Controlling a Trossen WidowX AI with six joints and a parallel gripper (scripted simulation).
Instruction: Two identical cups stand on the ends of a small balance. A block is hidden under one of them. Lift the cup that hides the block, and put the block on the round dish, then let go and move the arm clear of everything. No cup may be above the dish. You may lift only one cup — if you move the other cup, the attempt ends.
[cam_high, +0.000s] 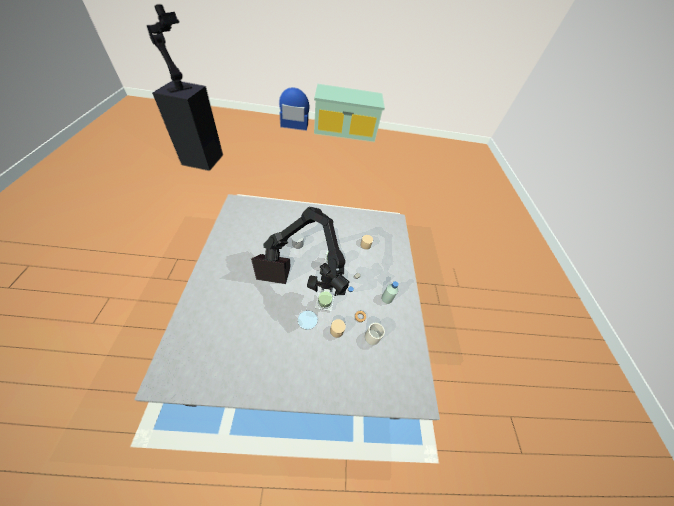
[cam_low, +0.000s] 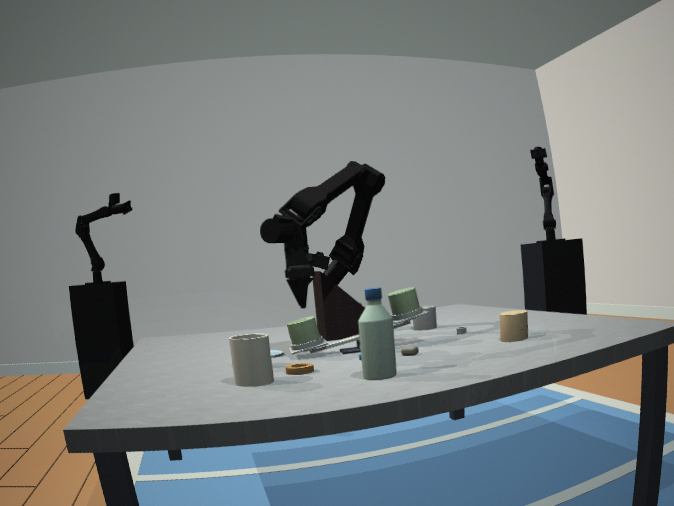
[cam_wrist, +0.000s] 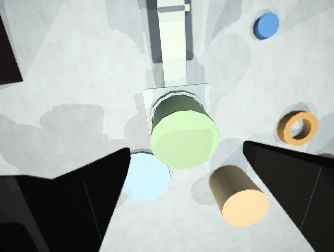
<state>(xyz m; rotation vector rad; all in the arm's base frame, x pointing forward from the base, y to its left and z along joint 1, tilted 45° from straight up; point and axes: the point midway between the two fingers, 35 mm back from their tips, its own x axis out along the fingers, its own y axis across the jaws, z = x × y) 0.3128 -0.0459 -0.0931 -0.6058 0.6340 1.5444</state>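
The block is 80 mm below my gripper tip. Round my gripper tip: blue piece (130 mm ahead, 120 mm to the left, 120 mm below); pale blue round dish (120 mm below, 110 mm to the right, 60 mm behind); small balance (130 mm to the left, 100 mm below).
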